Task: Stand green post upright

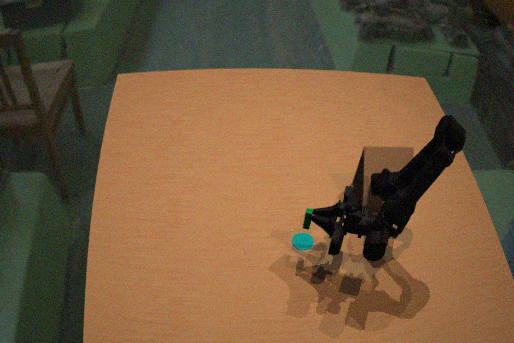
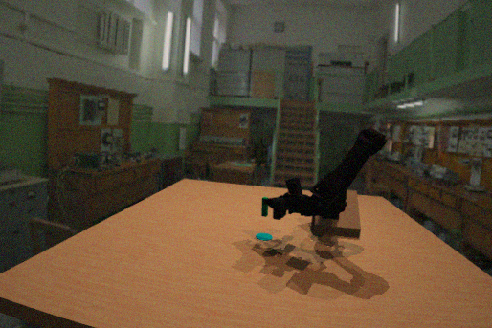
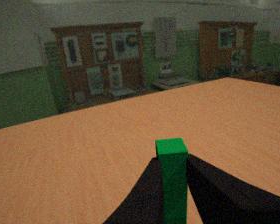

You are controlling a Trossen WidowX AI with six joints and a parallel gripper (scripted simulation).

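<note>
The cyan circle lies 13 cm below my gripper tip and 1 cm behind it. The rest, counted from my gripper tip: green post: 2 cm below.
</note>
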